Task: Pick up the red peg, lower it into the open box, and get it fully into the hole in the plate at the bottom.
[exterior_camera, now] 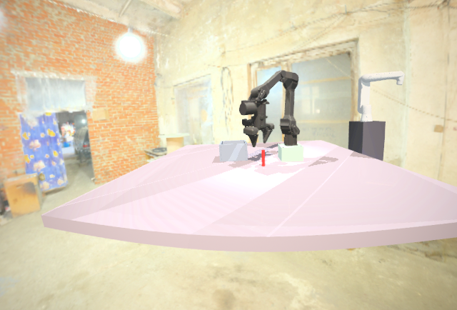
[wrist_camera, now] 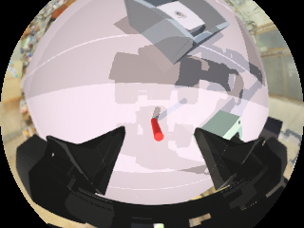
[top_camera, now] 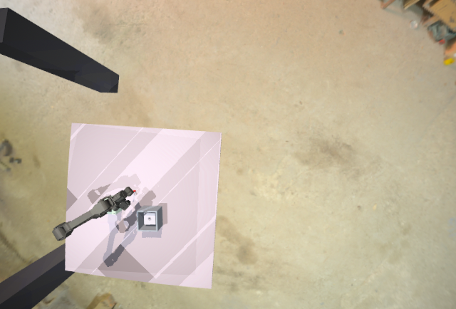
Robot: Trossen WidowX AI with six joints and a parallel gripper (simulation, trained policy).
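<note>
The red peg is 60 mm below my gripper tip, 20 mm behind it and 10 mm to the left of it. Also, from my gripper tip: pale plate: 180 mm to the right, 140 mm ahead, 60 mm below; grey box: 180 mm to the right, 140 mm ahead, 80 mm below.
</note>
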